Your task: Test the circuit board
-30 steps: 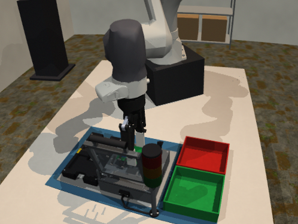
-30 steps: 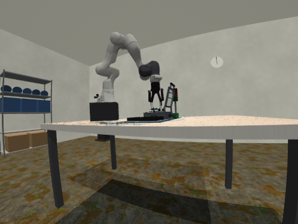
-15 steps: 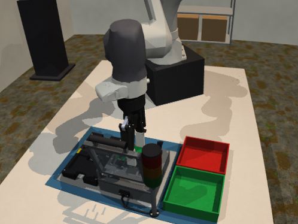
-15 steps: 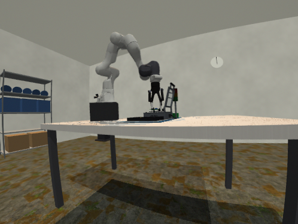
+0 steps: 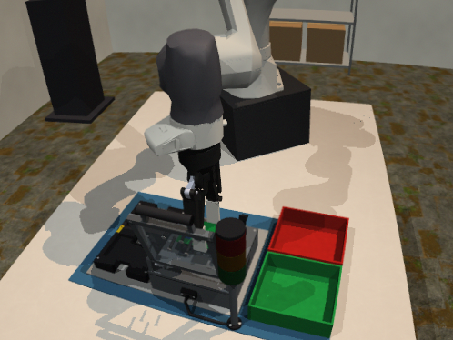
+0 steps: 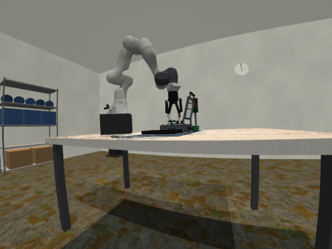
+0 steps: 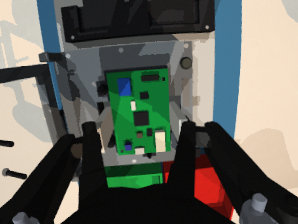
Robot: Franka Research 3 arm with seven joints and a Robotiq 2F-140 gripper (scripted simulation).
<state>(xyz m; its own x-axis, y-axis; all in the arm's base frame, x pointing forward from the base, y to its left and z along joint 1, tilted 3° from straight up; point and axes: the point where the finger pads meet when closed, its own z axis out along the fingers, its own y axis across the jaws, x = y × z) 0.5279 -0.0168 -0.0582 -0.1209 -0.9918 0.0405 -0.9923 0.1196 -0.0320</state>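
My hand is 2 cm above the green circuit board. The rest, counted from my hand: green bin: 7 cm ahead, 19 cm to the left, 9 cm below; then tester plate: 1 cm ahead, 1 cm to the left, 4 cm below; then clear lid: 12 cm ahead, 1 cm to the right, 8 cm above.
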